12 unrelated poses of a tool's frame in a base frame.
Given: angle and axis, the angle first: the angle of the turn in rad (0 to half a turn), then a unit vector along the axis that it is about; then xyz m.
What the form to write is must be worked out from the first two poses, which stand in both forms.
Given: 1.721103 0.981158 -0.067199 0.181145 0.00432 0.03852 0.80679
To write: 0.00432 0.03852 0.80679 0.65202 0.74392 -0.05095 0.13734
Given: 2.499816 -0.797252 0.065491 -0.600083 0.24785 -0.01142 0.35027
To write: 0.24785 -0.01142 0.35027 0.31541 -0.75656 0.06215 -0.56945
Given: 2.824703 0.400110 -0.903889 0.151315 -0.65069 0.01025 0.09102
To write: -0.65069 0.01025 0.09102 0.15778 0.39510 -0.89257 0.14942
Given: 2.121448 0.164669 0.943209 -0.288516 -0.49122 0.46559 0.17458
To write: -0.49122 0.46559 0.17458 0.48824 0.14371 0.82315 -0.25179
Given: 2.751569 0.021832 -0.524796 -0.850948 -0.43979 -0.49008 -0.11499
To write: -0.43979 -0.49008 -0.11499 0.19378 0.02142 -0.51485 -0.83482
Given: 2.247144 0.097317 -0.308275 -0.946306 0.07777 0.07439 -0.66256
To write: 0.07777 0.07439 -0.66256 0.43246 0.08775 -0.27796 -0.85324
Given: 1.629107 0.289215 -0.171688 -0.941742 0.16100 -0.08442 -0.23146
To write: 0.16100 -0.08442 -0.23146 0.68619 0.21038 -0.12489 -0.68504
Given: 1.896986 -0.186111 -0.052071 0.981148 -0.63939 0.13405 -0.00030
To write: -0.63939 0.13405 -0.00030 0.58291 -0.15122 -0.04231 0.79722
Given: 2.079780 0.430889 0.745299 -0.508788 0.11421 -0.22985 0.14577
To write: 0.11421 -0.22985 0.14577 0.50632 0.37158 0.64271 -0.43875
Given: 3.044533 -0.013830 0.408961 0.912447 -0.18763 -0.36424 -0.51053
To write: -0.18763 -0.36424 -0.51053 0.04851 -0.01381 0.40848 0.91137
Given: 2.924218 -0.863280 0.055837 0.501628 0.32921 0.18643 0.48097
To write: 0.32921 0.18643 0.48097 0.10847 -0.85819 0.05551 0.49867
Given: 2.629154 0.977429 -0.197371 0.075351 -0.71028 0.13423 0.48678
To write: -0.71028 0.13423 0.48678 0.25343 0.94552 -0.19093 0.07289
